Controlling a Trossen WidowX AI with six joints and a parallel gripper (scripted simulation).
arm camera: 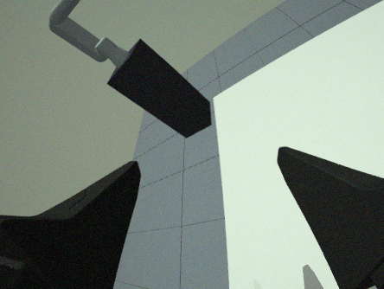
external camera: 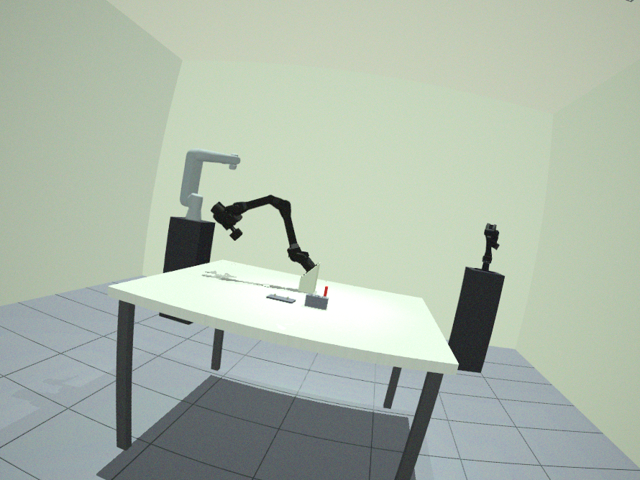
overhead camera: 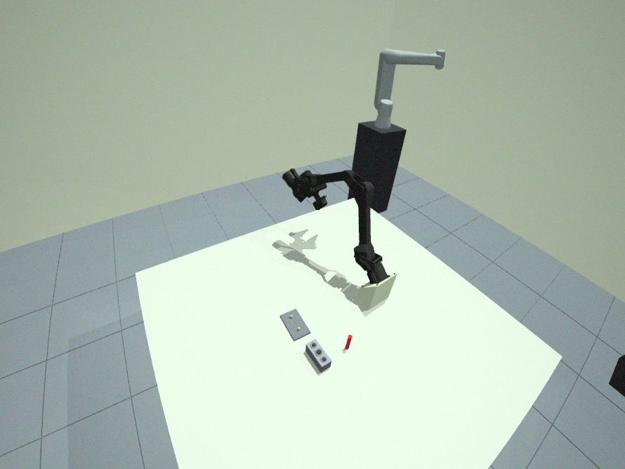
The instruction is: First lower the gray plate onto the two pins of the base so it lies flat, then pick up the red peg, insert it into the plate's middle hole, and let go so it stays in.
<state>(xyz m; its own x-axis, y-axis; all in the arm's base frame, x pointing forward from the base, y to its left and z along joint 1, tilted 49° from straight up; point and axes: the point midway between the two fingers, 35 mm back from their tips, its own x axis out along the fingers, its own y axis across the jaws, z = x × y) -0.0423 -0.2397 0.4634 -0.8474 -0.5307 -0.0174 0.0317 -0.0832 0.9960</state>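
The gray plate lies 62 cm to the left of my gripper tip, 41 cm ahead of it and 19 cm below it. The rest, counted from my gripper tip: red peg: 64 cm to the left, 30 cm ahead, 19 cm below.
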